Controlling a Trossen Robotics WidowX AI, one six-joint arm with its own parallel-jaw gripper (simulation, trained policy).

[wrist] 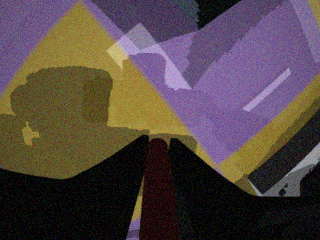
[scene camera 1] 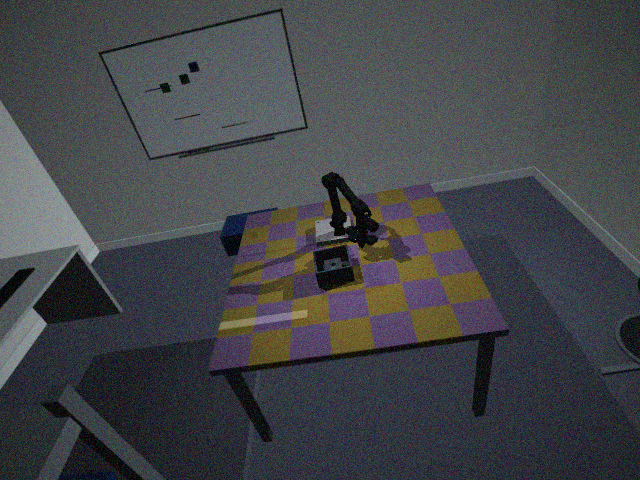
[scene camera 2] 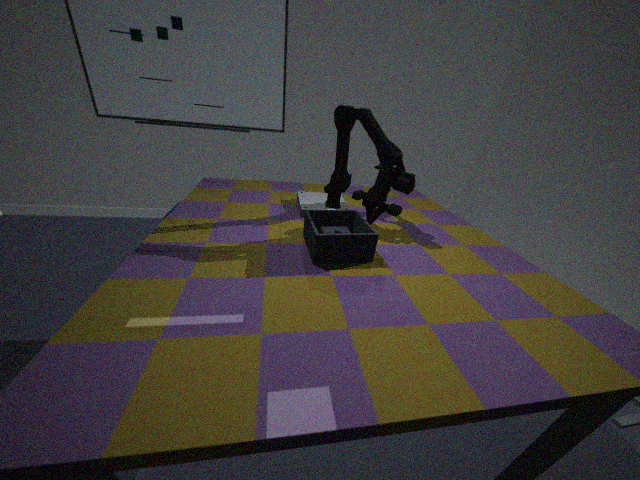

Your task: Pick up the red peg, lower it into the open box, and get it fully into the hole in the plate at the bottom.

Labels:
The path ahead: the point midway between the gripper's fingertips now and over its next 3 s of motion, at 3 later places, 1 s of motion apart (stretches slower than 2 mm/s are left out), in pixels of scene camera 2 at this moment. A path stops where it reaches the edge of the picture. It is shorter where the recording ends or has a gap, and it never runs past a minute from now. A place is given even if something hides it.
The gripper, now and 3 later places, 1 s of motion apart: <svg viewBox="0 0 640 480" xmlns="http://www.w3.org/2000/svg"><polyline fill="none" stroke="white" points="369,222 363,208 338,226 337,231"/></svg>

